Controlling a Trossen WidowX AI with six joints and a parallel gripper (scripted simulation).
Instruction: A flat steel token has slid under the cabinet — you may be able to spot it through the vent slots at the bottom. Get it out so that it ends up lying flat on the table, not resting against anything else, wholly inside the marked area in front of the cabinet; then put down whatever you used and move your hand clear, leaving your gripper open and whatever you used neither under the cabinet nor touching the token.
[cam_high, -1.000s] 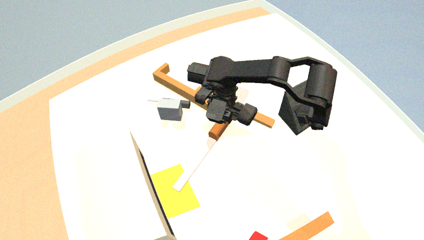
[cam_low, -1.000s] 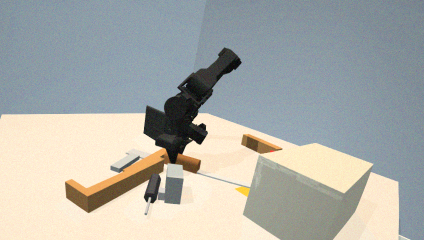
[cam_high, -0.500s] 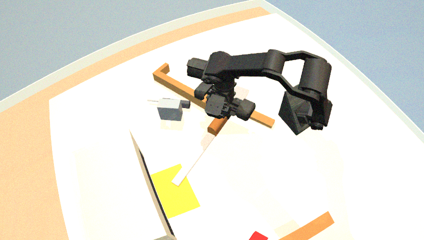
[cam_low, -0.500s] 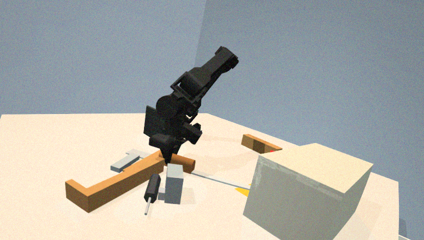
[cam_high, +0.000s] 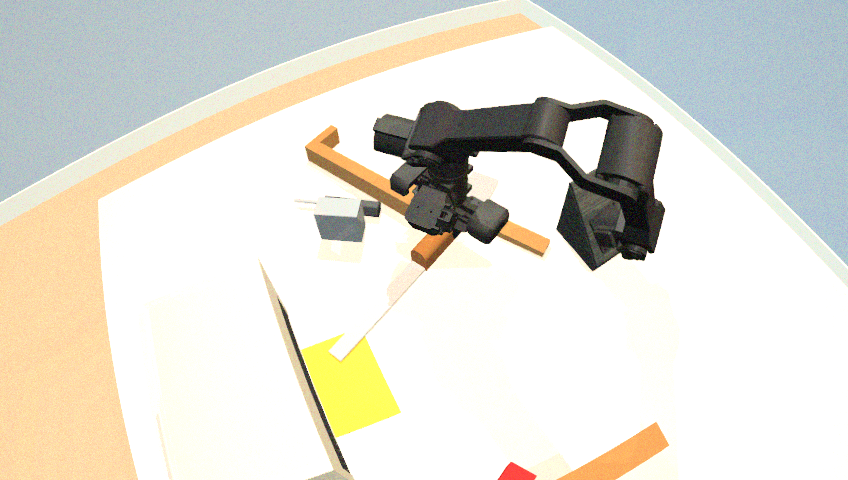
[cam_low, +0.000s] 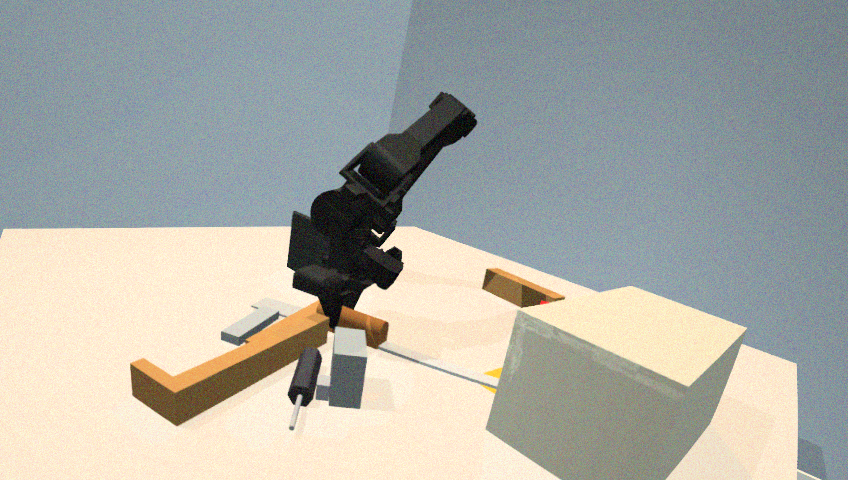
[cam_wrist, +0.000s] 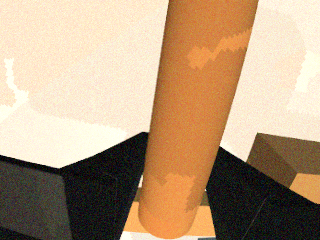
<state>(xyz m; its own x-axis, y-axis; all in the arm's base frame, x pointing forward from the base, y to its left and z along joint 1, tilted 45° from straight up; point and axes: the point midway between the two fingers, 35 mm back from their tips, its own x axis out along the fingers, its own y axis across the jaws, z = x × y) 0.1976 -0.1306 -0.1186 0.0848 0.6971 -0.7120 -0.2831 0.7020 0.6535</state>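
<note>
My gripper tip is 5 cm past the long orange bar and 2 cm to the left of it. The rest, counted from my gripper tip: dark-handled pin tool (13 cm ahead, 17 cm to the right); then small grey cube (13 cm ahead, 14 cm to the right); then grey block (14 cm ahead, 11 cm to the right, 2 cm above).
</note>
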